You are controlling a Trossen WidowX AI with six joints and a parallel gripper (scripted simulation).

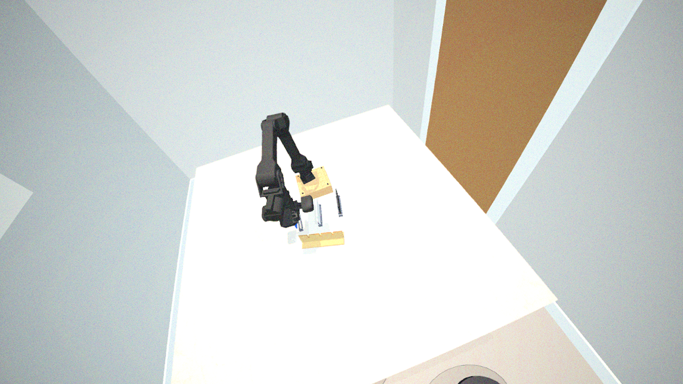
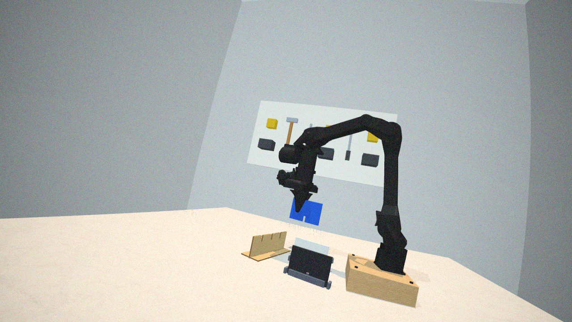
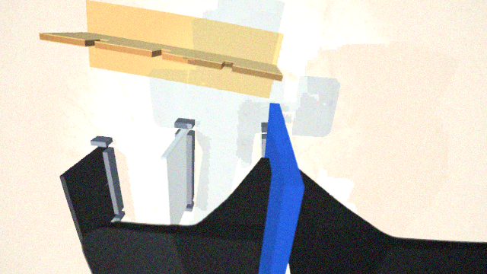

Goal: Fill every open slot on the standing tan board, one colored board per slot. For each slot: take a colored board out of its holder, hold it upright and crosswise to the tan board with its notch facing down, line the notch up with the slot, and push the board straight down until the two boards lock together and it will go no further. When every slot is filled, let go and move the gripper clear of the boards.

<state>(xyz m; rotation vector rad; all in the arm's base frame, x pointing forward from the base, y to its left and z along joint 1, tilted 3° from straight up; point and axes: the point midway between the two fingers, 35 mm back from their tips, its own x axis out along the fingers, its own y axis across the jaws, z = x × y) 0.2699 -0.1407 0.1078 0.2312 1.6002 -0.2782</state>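
The tan board is 6 cm ahead of my gripper tip, 6 cm to the left of it and 11 cm below it. Round my gripper tip: blue board: 3 cm behind, 1 cm to the left; then black board: 5 cm behind, 20 cm to the left, 10 cm below.
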